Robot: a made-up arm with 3 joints. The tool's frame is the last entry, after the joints.
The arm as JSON. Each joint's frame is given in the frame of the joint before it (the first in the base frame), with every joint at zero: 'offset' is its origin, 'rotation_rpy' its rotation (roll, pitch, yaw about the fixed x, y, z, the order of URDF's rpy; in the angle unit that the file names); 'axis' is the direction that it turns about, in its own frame. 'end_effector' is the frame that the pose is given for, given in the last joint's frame.
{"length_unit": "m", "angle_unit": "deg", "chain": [
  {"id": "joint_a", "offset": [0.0, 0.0, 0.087], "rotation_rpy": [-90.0, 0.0, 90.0], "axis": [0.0, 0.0, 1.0]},
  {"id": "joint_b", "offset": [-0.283, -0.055, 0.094], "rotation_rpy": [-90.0, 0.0, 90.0], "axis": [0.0, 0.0, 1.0]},
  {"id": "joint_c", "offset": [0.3, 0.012, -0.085], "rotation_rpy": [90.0, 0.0, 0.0], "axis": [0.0, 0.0, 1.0]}
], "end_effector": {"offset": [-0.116, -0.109, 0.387], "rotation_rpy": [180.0, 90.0, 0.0]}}
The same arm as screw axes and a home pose.
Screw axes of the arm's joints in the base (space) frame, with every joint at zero. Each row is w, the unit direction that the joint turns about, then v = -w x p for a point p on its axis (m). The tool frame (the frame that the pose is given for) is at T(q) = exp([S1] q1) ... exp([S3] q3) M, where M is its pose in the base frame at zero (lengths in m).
S1: w -1 0 0 v 0 -0.087 0
S2: w 0 -1 0 v 0.142 0 0.094
S3: w -1 0 0 v 0 0.158 -0.198
M: xyz -0.469 -0.089 -0.042 (m) rpy 0 0 0 (deg, as in URDF)

